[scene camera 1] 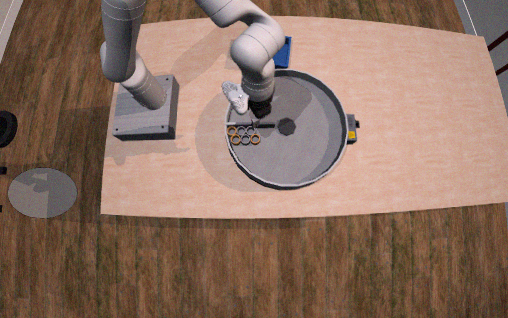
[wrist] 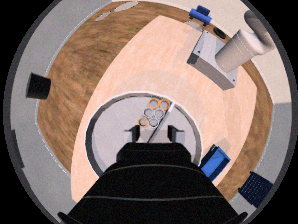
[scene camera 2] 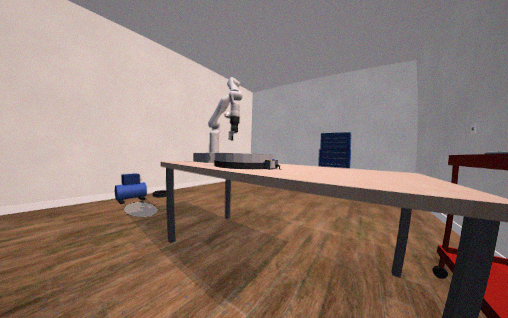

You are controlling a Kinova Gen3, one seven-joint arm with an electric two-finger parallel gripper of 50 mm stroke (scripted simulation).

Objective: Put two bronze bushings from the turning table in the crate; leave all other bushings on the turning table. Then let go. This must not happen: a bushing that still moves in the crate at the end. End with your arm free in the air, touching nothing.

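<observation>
A grey turning table (scene camera 1: 307, 136) is visible; the wrist view likewise shows the grey turning table (wrist: 107, 138). My gripper (wrist: 153, 130) is visible too.
</observation>
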